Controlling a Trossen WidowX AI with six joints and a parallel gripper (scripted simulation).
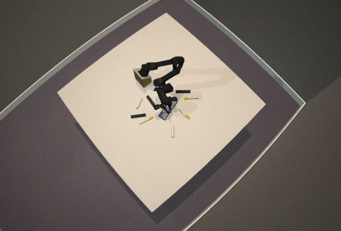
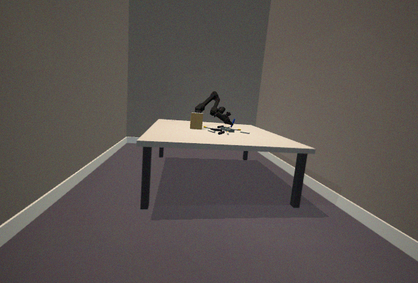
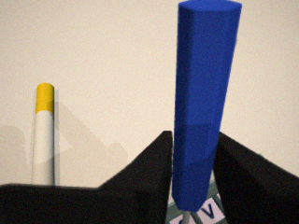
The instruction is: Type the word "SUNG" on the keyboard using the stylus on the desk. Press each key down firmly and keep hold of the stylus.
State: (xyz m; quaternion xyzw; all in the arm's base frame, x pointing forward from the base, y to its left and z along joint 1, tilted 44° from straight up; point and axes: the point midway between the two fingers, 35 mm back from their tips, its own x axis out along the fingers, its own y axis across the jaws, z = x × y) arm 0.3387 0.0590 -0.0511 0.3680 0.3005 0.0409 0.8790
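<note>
The blue stylus is 20 mm behind my gripper tip and 10 mm below it. The rest, counted from my gripper tip: S key (60 mm below, 30 mm behind).
</note>
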